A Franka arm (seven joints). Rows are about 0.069 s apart.
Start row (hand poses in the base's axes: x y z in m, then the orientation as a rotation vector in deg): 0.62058 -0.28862 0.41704 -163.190 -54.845 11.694
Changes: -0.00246 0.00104 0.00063 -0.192 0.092 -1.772; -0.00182 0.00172 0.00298 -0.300 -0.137 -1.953; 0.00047 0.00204 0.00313 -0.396 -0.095 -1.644; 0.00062 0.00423 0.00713 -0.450 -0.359 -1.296; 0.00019 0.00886 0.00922 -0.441 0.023 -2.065; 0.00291 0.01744 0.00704 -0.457 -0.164 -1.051; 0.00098 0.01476 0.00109 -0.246 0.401 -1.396; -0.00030 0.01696 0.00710 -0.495 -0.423 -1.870; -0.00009 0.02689 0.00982 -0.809 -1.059 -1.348; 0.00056 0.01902 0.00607 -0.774 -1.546 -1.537
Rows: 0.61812 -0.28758 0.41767 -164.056 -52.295 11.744; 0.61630 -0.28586 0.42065 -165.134 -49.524 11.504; 0.61677 -0.28382 0.42378 -166.132 -47.192 11.398; 0.61739 -0.27959 0.43091 -167.120 -45.404 10.969; 0.61758 -0.27073 0.44013 -168.202 -42.405 11.015; 0.62049 -0.25329 0.44717 -169.007 -40.920 10.881; 0.62147 -0.23853 0.44826 -169.524 -38.816 11.456; 0.62117 -0.22157 0.45536 -170.623 -36.113 10.881; 0.62108 -0.19468 0.46518 -172.030 -34.267 9.510; 0.62164 -0.17566 0.47125 -173.538 -32.147 7.368
